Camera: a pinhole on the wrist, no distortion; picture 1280 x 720 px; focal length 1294.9 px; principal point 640.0 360.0 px. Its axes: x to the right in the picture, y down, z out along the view. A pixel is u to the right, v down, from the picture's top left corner.
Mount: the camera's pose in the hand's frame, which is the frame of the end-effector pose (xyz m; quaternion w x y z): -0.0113 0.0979 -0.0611 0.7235 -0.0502 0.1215 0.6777
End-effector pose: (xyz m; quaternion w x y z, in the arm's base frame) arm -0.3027 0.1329 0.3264 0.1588 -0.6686 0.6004 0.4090
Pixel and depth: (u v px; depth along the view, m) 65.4 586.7 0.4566
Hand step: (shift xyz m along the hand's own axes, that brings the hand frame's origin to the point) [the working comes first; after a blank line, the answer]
In the camera's frame: -0.2026 0.0799 0.4566

-0.0520 0.0162 0.4365
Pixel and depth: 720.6 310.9 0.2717
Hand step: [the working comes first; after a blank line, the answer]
In the camera's frame: 0.0169 -0.0103 0.2717

0.0291 0.1780 0.1961
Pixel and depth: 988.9 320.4 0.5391
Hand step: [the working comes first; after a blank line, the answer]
In the camera's frame: 0.1453 -0.0165 0.5391

0.0707 0.3652 0.4224
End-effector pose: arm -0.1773 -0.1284 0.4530 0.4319 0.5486 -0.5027 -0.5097
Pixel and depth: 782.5 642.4 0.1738
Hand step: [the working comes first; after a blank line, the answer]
In the camera's frame: 0.0191 0.0379 0.1738

-0.0292 0.1606 0.1055
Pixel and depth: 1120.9 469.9 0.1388
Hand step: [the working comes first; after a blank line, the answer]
In the camera's frame: 0.0515 0.0118 0.1388

-0.0054 0.1817 0.0614
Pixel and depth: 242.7 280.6 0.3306
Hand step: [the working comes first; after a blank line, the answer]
In the camera's frame: -0.1014 -0.0203 0.3306

0.0392 0.0766 0.2809
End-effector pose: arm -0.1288 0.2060 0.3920 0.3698 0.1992 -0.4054 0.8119
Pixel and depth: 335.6 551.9 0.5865
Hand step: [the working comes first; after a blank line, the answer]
In the camera's frame: -0.1379 0.0869 0.5865

-0.0415 0.1102 0.5467
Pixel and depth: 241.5 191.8 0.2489
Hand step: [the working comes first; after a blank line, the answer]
In the camera's frame: -0.0766 -0.0323 0.2489

0.0436 0.0803 0.1949
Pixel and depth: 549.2 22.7 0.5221
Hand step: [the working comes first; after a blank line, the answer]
In the camera's frame: -0.0366 -0.1360 0.5221

0.1781 0.1760 0.4394
